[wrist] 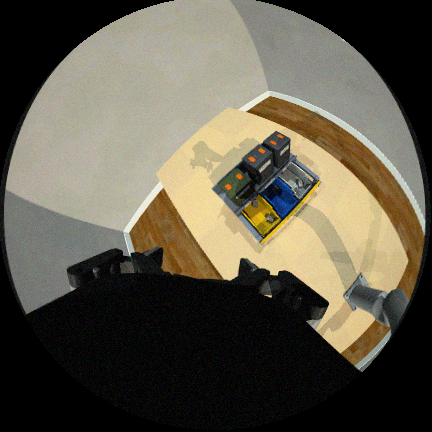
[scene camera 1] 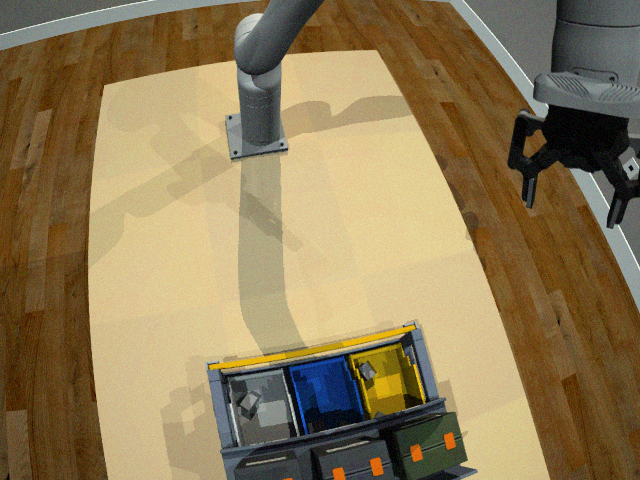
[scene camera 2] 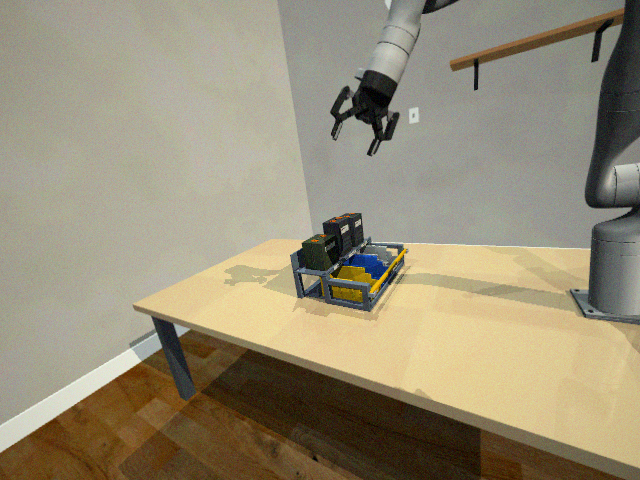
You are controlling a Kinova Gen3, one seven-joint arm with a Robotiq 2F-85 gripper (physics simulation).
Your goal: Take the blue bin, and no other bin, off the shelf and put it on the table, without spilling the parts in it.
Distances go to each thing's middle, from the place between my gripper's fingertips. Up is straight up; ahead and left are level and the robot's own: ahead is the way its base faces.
Labels:
Now: hand 130 mm short of the yellow bin (scene camera 1: pixel 396 386), 110 mm to the left of it and 420 mm above it. Round my hand: grey bin (scene camera 1: pixel 272 417) (170 mm ahead, 330 mm to the right, 420 mm below); blue bin (scene camera 1: pixel 324 390) (150 mm ahead, 220 mm to the right, 420 mm below).

